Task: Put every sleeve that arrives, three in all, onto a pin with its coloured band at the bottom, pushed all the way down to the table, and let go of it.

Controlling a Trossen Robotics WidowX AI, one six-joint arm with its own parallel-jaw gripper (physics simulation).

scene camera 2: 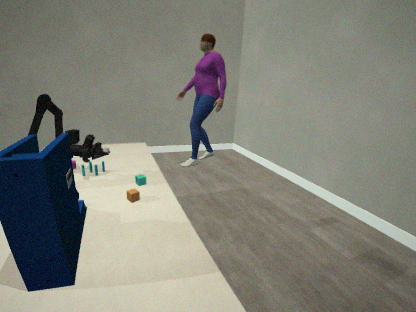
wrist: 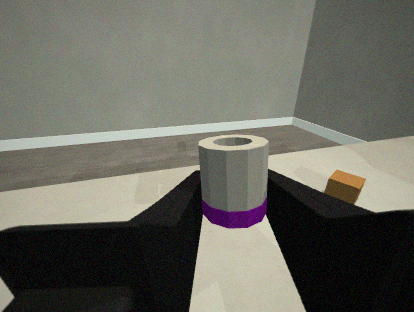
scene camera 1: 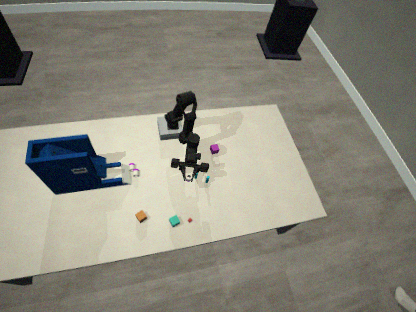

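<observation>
My gripper (scene camera 1: 189, 175) (scene camera 2: 103, 151) (wrist: 229, 176) is shut on a pale grey sleeve (scene camera 1: 189, 177) (scene camera 2: 106, 150) (wrist: 233, 172). In the wrist view the sleeve is upright, with its purple band at the bottom and its open hole at the top. It is held above the table, over the pin area. Four thin teal pins (scene camera 2: 96, 170) stand upright in scene camera 2, below the gripper; in scene camera 1 one pin (scene camera 1: 207, 179) shows right of the fingers and the arm hides others. Two more sleeves (scene camera 1: 132, 166) (scene camera 1: 136, 172) stand at the chute's end, purple showing at their upper ends.
A tall blue dispenser (scene camera 1: 65, 172) (scene camera 2: 37, 220) with two rails stands at the left. An orange cube (scene camera 1: 141, 216) (scene camera 2: 133, 195) (wrist: 345, 186), a teal cube (scene camera 1: 174, 220) (scene camera 2: 140, 179) and a small red cube (scene camera 1: 190, 220) lie towards the front edge. A magenta cube (scene camera 1: 214, 148) lies right of the arm.
</observation>
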